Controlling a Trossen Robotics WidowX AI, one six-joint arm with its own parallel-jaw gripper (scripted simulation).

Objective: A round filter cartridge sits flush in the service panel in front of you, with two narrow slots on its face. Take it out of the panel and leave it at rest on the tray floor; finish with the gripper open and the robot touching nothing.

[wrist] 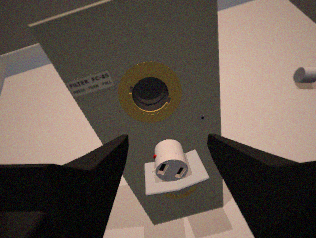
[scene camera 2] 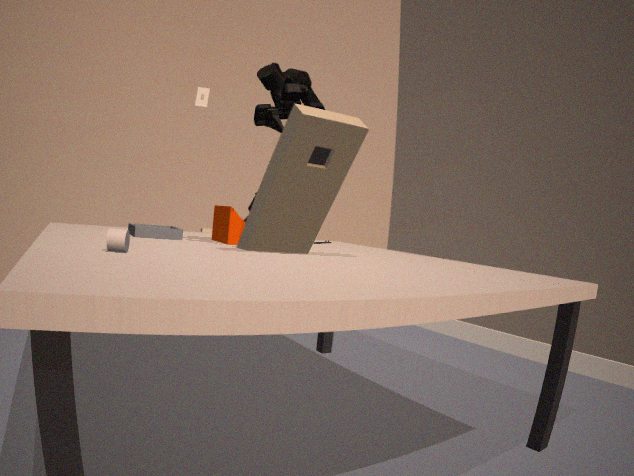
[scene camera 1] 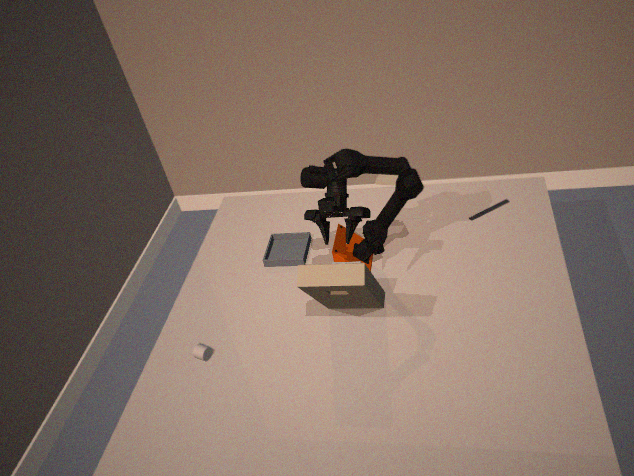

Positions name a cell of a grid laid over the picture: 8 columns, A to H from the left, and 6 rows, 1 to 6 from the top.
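Open and holding nothing, the gripper (scene camera 1: E4) appears also in scene camera 2 (scene camera 2: D2) and in the wrist view (wrist: E4). The scene includes a service panel (scene camera 2: D2), visible to the wrist view too (wrist: D2), along with a blue-grey tray (scene camera 2: B3). There is a round filter cartridge (wrist: E5) as well, though scene camera 2 does not show the cartridge, hidden as it is by the service panel.
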